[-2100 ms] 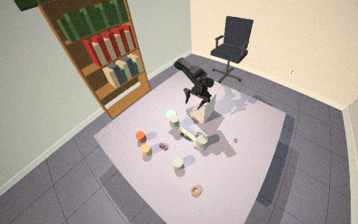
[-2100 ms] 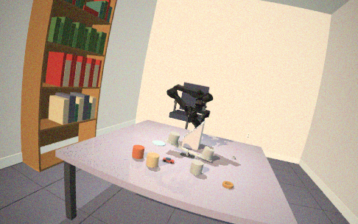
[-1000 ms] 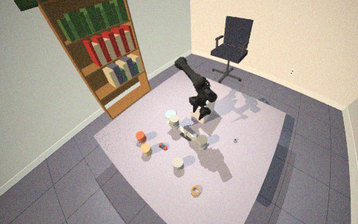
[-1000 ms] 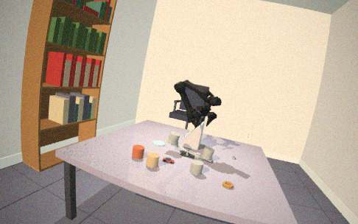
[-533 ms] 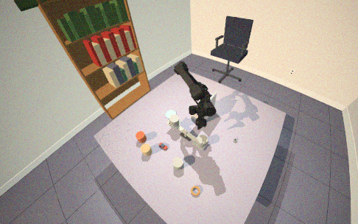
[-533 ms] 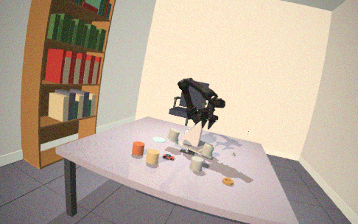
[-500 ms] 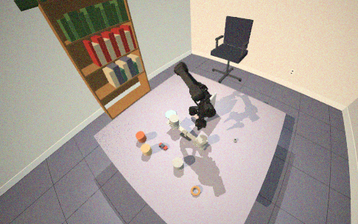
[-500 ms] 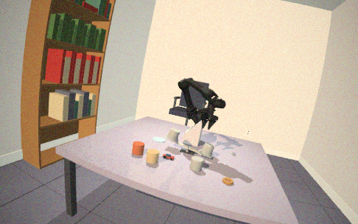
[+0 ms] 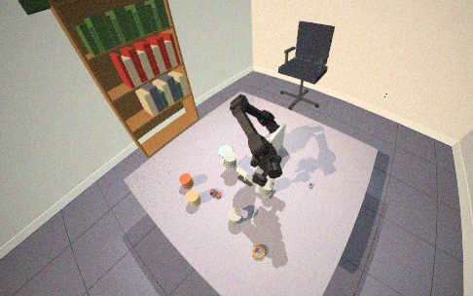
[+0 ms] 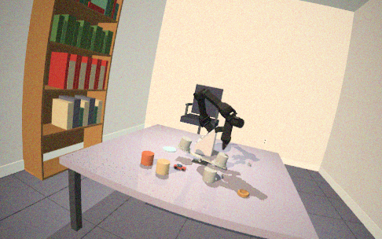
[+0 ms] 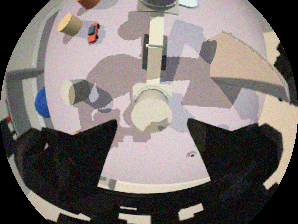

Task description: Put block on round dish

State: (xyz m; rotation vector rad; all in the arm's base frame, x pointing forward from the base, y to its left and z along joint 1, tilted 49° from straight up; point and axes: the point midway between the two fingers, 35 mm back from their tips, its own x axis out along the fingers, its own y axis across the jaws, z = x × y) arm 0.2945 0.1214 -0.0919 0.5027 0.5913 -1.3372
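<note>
The green block lies 90 mm below my gripper tip. From my gripper tip the other things lie so: yellow cylinder: 310 mm ahead, 240 mm to the right, 100 mm below; then round dish: 380 mm to the right, 130 mm below, 70 mm behind; then red toy car: 200 mm to the right, 200 mm ahead, 120 mm below.
</note>
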